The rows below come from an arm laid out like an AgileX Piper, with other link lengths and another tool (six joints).
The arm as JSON. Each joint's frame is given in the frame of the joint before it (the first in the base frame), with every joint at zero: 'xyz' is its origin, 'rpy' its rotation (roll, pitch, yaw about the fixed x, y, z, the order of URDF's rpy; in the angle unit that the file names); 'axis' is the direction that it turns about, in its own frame. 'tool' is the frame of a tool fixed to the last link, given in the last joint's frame.
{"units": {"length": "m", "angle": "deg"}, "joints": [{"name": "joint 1", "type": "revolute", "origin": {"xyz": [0.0, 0.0, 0.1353], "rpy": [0.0, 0.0, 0.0]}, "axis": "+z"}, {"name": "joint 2", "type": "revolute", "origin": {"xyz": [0.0, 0.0, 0.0], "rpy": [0.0, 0.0, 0.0]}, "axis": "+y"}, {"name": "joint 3", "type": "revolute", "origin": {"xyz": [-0.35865, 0.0, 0.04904], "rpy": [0.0, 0.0, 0.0]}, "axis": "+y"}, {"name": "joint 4", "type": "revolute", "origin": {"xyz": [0.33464, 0.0, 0.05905], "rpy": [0.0, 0.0, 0.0]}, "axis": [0.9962, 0.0, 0.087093]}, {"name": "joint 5", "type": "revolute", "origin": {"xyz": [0.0, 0.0, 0.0], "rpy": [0.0, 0.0, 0.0]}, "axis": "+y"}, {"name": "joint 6", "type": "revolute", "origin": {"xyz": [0.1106, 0.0, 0.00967], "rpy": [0.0, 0.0, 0.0]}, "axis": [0.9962, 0.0, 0.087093]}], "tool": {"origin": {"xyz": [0.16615, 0.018, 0.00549], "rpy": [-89.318, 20.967, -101.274]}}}
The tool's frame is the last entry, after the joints.
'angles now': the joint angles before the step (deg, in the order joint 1, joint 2, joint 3, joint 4, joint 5, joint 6). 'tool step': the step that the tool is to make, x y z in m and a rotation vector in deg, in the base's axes. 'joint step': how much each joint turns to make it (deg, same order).
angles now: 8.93, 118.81, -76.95, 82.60, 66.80, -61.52
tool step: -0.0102, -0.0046, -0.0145, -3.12, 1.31, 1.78
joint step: 0.00, 0.00, 0.00, -4.14, -0.01, 1.96
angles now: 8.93, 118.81, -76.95, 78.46, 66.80, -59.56
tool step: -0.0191, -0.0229, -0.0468, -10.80, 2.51, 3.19
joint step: 0.00, 0.01, -0.01, -12.43, -2.17, 5.55
